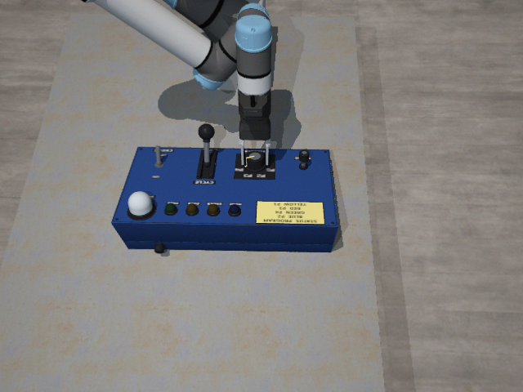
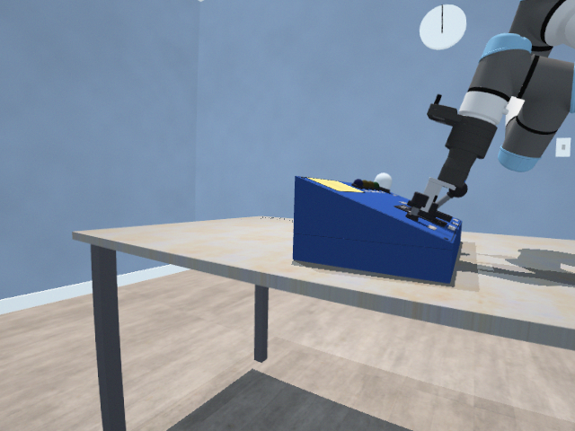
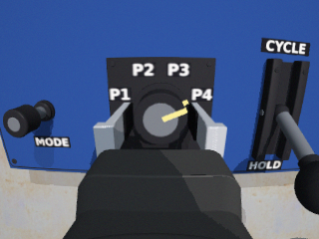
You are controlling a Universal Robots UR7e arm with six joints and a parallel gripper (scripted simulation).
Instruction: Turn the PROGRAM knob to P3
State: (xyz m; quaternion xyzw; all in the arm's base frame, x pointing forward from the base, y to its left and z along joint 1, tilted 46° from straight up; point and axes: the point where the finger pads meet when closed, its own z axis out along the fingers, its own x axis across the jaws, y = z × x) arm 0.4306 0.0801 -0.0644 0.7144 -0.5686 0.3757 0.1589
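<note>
The black program knob is 10 mm to the right of my hand, 10 mm below it and 10 mm ahead of it. Round my hand: ball-topped lever 120 mm to the right, 10 mm behind; then blue console 60 mm to the right, 40 mm ahead, 30 mm below; then mode knob 120 mm to the left, 10 mm behind.
</note>
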